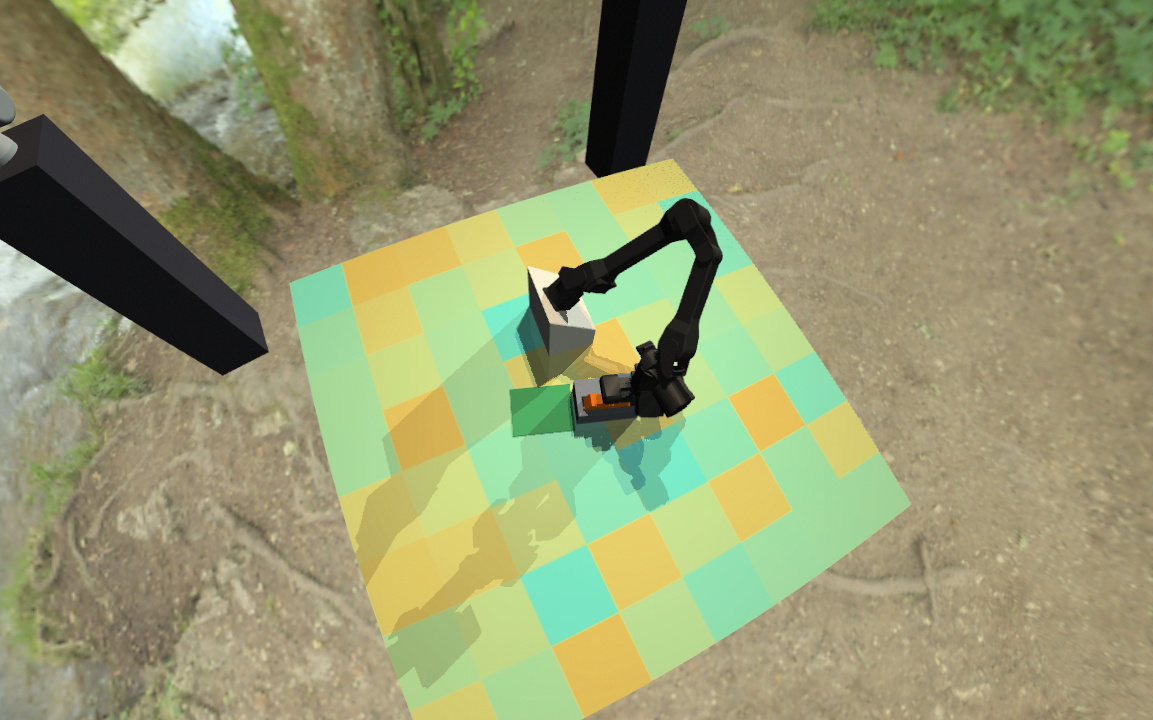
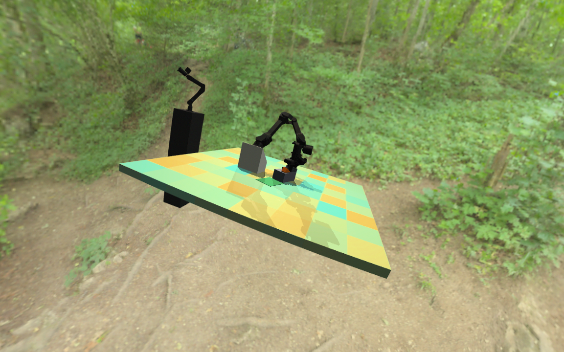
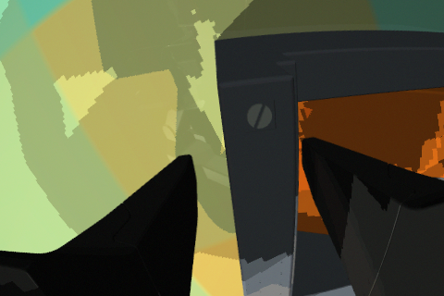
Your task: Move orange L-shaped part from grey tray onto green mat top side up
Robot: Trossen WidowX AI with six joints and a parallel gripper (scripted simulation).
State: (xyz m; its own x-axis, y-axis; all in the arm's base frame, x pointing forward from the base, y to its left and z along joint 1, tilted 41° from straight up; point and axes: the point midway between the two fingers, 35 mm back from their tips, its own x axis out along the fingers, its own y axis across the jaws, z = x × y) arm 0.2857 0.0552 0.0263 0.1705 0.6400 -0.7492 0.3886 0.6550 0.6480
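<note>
The orange L-shaped part is 30 mm behind my gripper tip and 50 mm to the right of it. Also, from my gripper tip: green mat 100 mm behind, 200 mm to the right, 60 mm below.
</note>
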